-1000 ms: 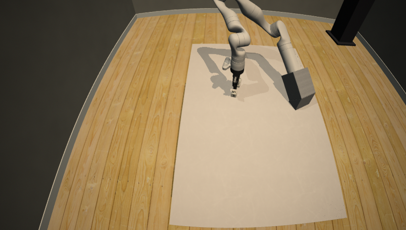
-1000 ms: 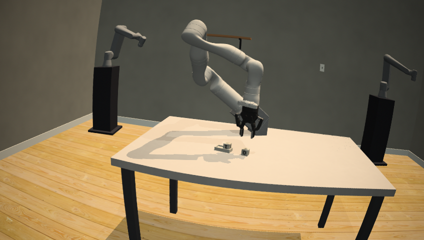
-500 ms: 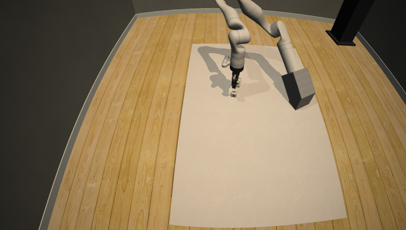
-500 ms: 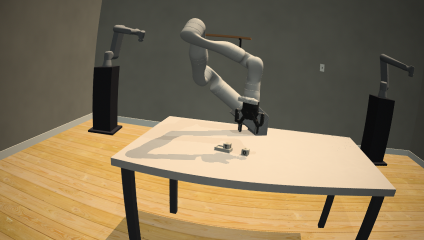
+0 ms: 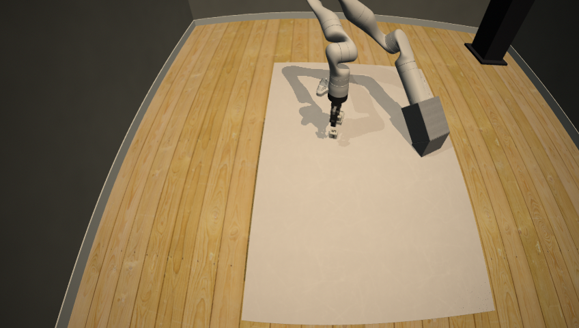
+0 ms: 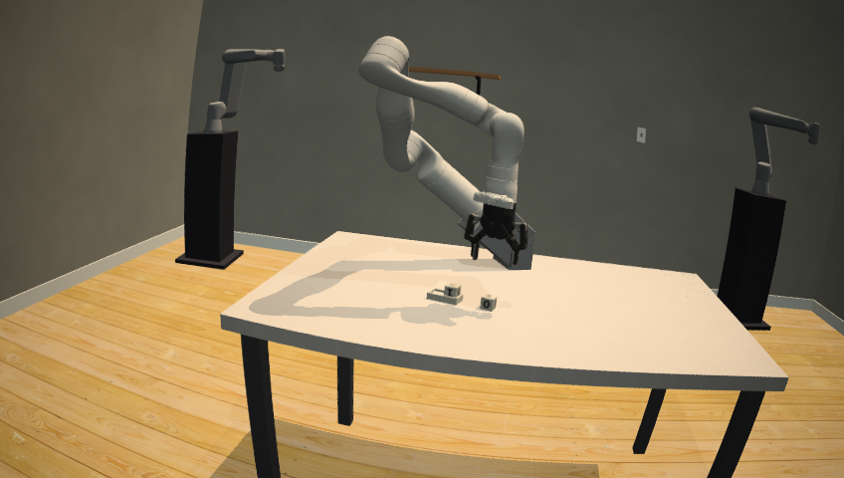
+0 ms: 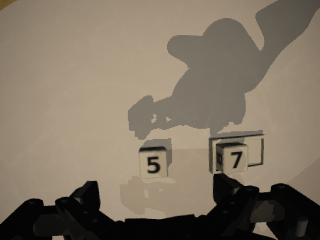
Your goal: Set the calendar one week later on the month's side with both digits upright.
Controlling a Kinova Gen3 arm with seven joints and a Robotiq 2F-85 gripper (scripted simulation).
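Now: hand 3 cm past the white digit cube, 9 cm to the left of it and 9 cm above it. Also, from my hand: white calendar tray: 4 cm behind, 10 cm to the right, 11 cm below.
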